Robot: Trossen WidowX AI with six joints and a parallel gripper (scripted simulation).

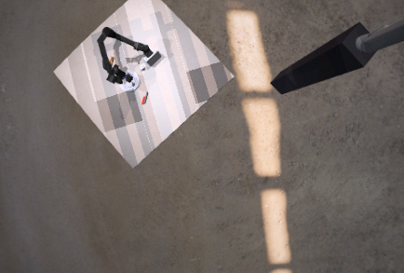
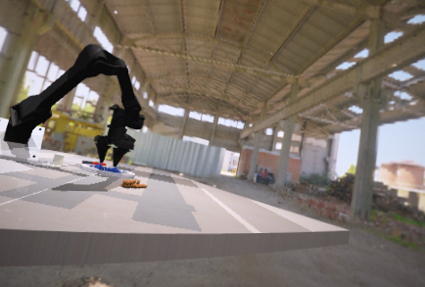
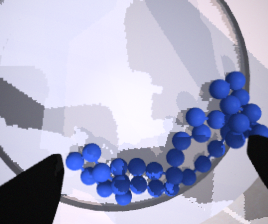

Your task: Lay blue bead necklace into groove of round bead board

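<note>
Now: gripper tip 2 cm to the right of the round white bead board, 2 cm short of it and 2 cm above it. The rest, counted from my gripper tip: small white block: 16 cm behind, 3 cm to the left, 1 cm below; then red pen-like object: 25 cm to the left, 3 cm ahead, 2 cm below.
</note>
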